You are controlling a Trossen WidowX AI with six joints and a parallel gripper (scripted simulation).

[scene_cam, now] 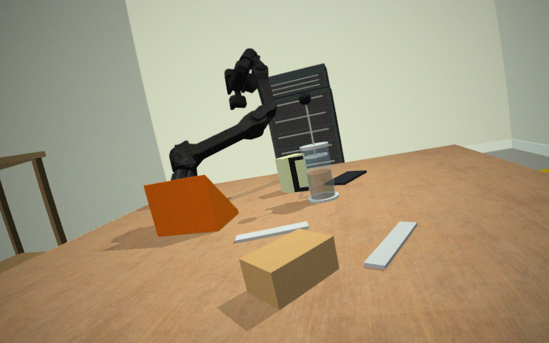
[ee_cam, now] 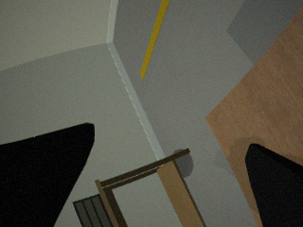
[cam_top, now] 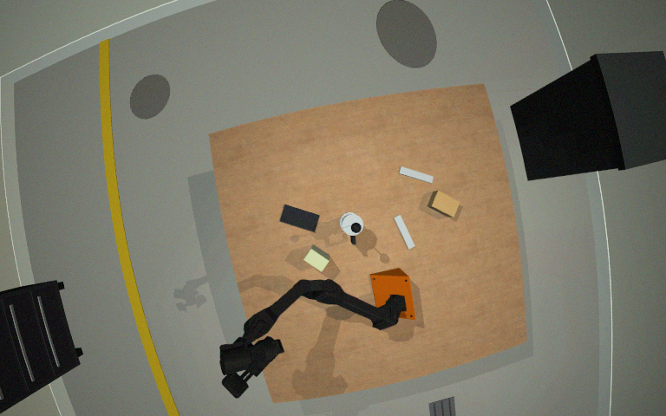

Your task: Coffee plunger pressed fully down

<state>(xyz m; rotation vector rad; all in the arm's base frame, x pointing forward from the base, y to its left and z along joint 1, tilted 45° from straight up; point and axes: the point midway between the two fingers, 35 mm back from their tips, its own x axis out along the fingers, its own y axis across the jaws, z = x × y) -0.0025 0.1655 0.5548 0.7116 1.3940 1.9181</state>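
My gripper tip is 35 cm short of the glass coffee press, 40 cm to the left of it and 22 cm above it. From my gripper tip the other things lie so: pale yellow block (26 cm ahead, 25 cm to the right, 30 cm below).
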